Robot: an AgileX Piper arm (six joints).
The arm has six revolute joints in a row. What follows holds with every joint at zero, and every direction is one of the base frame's.
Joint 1 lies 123 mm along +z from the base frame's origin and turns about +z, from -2.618 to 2.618 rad.
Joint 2 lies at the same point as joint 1 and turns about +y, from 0 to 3.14 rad.
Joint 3 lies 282.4 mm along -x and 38.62 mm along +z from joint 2 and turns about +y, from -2.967 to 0 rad.
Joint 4 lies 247.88 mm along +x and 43.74 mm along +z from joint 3 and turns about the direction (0.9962, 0, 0.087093), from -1.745 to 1.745 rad.
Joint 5 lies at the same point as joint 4 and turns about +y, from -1.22 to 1.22 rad.
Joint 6 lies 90.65 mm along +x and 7.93 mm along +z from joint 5 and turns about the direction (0.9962, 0, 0.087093), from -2.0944 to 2.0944 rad.
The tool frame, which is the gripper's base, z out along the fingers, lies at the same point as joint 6; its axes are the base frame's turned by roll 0, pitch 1.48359 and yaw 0 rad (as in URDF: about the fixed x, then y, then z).
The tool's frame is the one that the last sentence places.
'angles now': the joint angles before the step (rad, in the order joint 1, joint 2, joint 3, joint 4, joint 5, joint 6). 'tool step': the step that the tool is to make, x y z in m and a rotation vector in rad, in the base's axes. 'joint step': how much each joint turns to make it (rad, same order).
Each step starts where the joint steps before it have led.
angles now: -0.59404 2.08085 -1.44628 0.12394 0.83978 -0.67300
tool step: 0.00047 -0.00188 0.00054 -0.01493 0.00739 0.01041
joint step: 0.00000 0.00325 -0.00851 -0.01951 0.00305 0.00000
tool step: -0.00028 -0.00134 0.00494 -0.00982 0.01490 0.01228
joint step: 0.00000 -0.00405 -0.01561 -0.02067 0.02659 0.00037
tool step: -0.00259 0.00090 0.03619 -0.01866 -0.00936 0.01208
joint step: 0.00000 -0.06217 -0.04793 -0.01522 0.09211 0.00105
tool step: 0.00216 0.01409 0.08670 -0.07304 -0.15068 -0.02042
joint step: 0.03021 -0.13361 -0.12468 0.00356 0.08893 0.05790
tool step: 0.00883 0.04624 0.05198 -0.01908 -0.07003 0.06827
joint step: 0.11192 -0.07545 -0.08669 -0.00450 0.08850 0.05457
